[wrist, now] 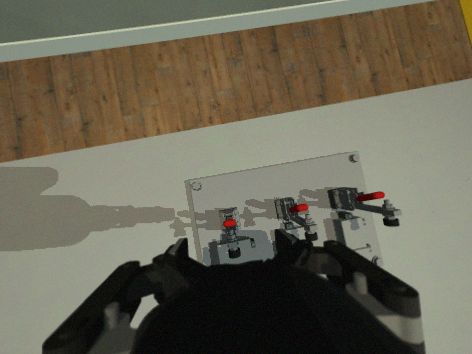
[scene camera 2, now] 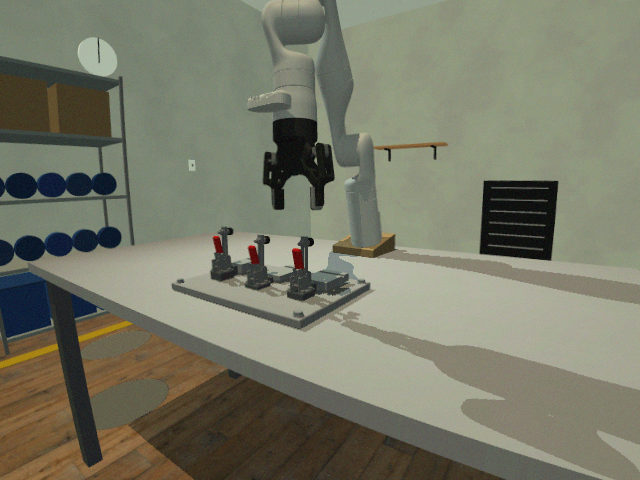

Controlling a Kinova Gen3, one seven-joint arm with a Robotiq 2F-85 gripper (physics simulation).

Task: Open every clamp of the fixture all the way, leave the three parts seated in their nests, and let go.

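Where they show: gripper, fingertip midpoint: (wrist: 232,243) (scene camera 2: 296,209); arm's base at its link origin: (scene camera 2: 366,241).
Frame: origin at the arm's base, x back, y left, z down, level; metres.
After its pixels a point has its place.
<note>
The fixture plate (scene camera 2: 242,304) @[y 0.156, x -0.543, z 0.022 m] (wrist: 260,175) @[y 0.139, x -0.532, z 0.020 m] lies on the table. Three clamps stand along it: the near clamp (scene camera 2: 300,286) @[y 0.212, x -0.459, z -0.004 m] (wrist: 229,216) @[y 0.200, x -0.453, z 0.010 m], the middle clamp (scene camera 2: 257,276) @[y 0.103, x -0.475, z -0.004 m] (wrist: 285,207) @[y 0.101, x -0.475, z -0.016 m] and the far clamp (scene camera 2: 222,266) @[y -0.006, x -0.492, z -0.009 m] (wrist: 342,198) @[y -0.007, x -0.489, z -0.008 m]. Each has its red handle up and its arm upright, its black tip lifted off the part. A near grey part (scene camera 2: 328,280) @[y 0.214, x -0.392, z -0.001 m], a middle part (scene camera 2: 280,274) @[y 0.099, x -0.416, z 0.004 m] and a far part (scene camera 2: 241,266) @[y -0.006, x -0.446, z 0.000 m] (wrist: 352,232) @[y -0.025, x -0.427, z -0.006 m] sit low in line behind the clamps; the gripper hides some of this in the wrist view. My gripper (scene camera 2: 297,198) @[y 0.199, x -0.453, z -0.136 m] (wrist: 232,243) @[y 0.199, x -0.453, z -0.136 m] is open and empty, well above the clamps.
The table (scene camera 2: 439,330) @[y 0.433, x -0.382, z 0.035 m] (wrist: 125,165) @[y 0.407, x -0.549, z 0.035 m] carries the robot's wooden base block (scene camera 2: 364,245) @[y 0.024, x -0.039, z 0.003 m] behind the fixture. Bolt heads stand at the plate's corners. A shelf rack (scene camera 2: 127,170) is at the left, and a black drawer cabinet (scene camera 2: 518,219) stands at the back right.
</note>
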